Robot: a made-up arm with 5 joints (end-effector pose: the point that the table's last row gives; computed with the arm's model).
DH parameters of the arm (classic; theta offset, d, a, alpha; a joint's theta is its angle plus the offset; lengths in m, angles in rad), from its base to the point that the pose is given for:
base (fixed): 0 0 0.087 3.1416
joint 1: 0 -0.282 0.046 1.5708
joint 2: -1.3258 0 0.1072 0
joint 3: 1.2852 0 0.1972 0
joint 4: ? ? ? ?
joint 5: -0.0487 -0.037 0 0
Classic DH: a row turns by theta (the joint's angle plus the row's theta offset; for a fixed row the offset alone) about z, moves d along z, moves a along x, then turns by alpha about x.
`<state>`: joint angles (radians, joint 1 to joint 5).
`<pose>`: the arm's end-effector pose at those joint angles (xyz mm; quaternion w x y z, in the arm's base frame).
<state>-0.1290 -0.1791 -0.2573 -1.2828 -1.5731</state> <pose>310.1 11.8 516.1 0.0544 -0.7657 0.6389 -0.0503</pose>
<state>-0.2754 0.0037 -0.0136 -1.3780 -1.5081</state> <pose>357.3 58.7 432.2 0.0732 0.7899 -0.6064 -0.0546</pose>
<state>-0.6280 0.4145 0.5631 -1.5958 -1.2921</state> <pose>306.3 138.2 229.3 0.4297 0.7402 -0.4918 -0.1600</pose>
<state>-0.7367 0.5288 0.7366 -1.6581 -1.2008</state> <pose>262.8 136.5 187.3 0.5374 0.6965 -0.4541 -0.1409</pose>
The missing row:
joint 4: -1.5302 -0.017 0 1.5708
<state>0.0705 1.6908 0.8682 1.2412 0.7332</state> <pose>42.7 -13.9 151.3 0.4199 0.3309 0.8346 0.1331</pose>
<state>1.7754 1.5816 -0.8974 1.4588 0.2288</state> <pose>12.0 -278.0 105.4 0.6700 0.2340 0.1577 -0.6866</pose>
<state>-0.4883 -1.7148 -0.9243 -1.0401 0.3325</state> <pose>-142.6 -141.2 361.7 0.8055 -0.0504 0.4913 0.3274</pose>
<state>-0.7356 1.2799 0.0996 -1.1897 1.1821</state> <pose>272.5 144.9 88.0 0.4581 -0.1258 -0.6244 0.6201</pose>
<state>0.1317 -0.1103 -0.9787 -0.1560 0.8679</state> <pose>239.9 -37.4 601.6 0.1527 -0.4517 -0.8773 0.0547</pose>
